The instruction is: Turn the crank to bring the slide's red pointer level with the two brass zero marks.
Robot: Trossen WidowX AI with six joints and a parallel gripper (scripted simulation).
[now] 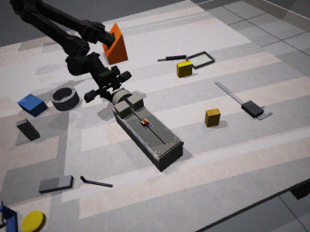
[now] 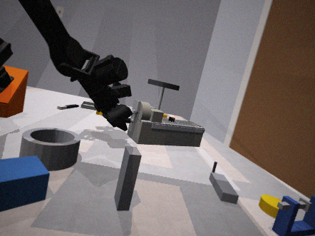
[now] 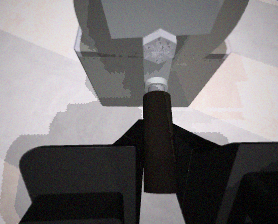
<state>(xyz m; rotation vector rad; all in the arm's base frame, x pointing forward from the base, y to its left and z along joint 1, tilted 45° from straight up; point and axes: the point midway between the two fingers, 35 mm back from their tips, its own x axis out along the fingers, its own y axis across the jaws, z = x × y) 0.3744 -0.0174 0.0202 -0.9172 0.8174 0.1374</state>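
Right now my gripper tip is 3 cm below the dark crank handle, 2 cm past it and 1 cm to the left of it. Also, from my gripper tip: black hex key: 26 cm ahead, 12 cm to the right, 2 cm below; blue block: 34 cm to the right, 13 cm behind, 1 cm below; red pointer: 16 cm ahead, 7 cm to the left, 5 cm above.
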